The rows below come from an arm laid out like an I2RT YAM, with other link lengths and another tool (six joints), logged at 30 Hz.
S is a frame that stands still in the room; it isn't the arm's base.
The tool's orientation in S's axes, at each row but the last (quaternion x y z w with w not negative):
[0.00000, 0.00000, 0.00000, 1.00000]
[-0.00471, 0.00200, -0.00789, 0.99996]
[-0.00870, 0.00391, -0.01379, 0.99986]
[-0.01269, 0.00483, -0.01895, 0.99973]
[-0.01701, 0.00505, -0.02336, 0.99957]
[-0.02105, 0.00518, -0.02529, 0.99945]
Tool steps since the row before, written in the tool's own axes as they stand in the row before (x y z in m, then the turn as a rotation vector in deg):
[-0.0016, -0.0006, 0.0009, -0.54, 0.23, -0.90]
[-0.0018, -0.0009, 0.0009, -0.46, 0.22, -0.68]
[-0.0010, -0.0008, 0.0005, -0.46, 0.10, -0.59]
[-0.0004, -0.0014, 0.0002, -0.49, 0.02, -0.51]
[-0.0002, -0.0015, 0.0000, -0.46, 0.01, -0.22]
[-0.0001, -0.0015, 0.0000, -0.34, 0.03, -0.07]
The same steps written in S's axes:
[-0.0016, -0.0006, 0.0009, -0.54, 0.23, -0.90]
[-0.0018, -0.0009, 0.0009, -0.46, 0.22, -0.68]
[-0.0010, -0.0008, 0.0005, -0.46, 0.10, -0.59]
[-0.0005, -0.0014, 0.0002, -0.49, 0.03, -0.51]
[-0.0003, -0.0015, 0.0001, -0.46, 0.02, -0.22]
[-0.0002, -0.0015, 0.0001, -0.34, 0.04, -0.07]

